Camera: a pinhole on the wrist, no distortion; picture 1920 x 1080 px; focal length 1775.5 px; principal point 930.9 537.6 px. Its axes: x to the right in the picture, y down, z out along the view. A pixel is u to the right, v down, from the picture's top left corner.
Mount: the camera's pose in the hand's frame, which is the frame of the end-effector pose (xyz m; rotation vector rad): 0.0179 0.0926 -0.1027 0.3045 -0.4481 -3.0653
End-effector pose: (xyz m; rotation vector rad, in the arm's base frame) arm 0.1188 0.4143 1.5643 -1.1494 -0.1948 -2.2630
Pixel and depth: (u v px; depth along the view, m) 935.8 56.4 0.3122
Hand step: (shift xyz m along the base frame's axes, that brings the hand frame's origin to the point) 0.2818 -0.1313 0.0343
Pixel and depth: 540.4 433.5 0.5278
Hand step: 0.4235 -0.0849 0.2364
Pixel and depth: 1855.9 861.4 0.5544
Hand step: 0.5174 0.2012 -0.0660
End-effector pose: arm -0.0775 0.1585 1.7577 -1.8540 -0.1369 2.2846
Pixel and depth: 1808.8 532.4 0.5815
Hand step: -0.3279 -0.2947 0.3977
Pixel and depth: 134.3 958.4 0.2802
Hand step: -0.2259 -0.0836 -0.0618
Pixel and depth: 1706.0 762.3 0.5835
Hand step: -0.3566 -0.2182 0.3871
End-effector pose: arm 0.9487 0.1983 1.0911 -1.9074 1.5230 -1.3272
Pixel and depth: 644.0 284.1 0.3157
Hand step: 0.0310 -0.1356 -0.2620
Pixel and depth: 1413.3 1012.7 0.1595
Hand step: -0.0088 0.0036 -0.1204
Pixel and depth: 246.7 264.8 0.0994
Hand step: -0.0828 -0.0790 -0.0841
